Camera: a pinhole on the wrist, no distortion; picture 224 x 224 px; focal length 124.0 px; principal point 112.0 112.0 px. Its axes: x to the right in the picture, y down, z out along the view. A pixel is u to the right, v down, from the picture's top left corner.
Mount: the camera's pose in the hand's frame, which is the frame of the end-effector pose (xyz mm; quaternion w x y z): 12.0 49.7 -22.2 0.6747 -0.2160 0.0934 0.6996
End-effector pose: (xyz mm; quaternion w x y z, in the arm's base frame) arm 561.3 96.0 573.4 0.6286 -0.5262 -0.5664 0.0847
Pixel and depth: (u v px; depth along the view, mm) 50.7 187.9 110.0
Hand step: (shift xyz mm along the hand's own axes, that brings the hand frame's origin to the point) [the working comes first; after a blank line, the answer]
In the camera's frame: -54.4 67.3 110.0

-73.9 42.1 88.1
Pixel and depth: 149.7 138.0 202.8
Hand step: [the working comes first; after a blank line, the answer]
In the camera's frame: 61.7 42.5 202.8

-65.4 188.0 124.9
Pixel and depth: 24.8 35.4 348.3
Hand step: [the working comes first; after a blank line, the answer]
In the camera's frame: -244.9 -215.2 348.3

161.5 -9.1 427.0
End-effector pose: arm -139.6 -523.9 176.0 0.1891 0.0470 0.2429 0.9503
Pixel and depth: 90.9 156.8 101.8
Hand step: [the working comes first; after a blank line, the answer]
In the camera's frame: -17.3 36.8 101.8

-42.2 74.4 69.8
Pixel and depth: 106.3 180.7 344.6
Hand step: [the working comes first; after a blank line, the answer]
In the camera's frame: -15.8 190.9 344.6

-236.7 167.1 260.3
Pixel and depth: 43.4 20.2 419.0
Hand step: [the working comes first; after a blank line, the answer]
In the camera's frame: -231.8 -310.2 419.0

242.7 39.5 499.5
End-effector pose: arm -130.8 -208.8 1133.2 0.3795 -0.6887 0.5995 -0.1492
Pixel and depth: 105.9 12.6 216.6
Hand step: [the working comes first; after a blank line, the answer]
In the camera's frame: -10.7 -173.6 216.6

144.7 144.0 202.9
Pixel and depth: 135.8 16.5 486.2
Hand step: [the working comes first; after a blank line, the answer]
In the camera's frame: 93.3 -374.5 486.2

295.3 366.3 430.4
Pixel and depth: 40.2 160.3 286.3
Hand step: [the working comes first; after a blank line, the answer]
In the camera's frame: -165.8 111.5 286.3

-148.8 12.7 285.5
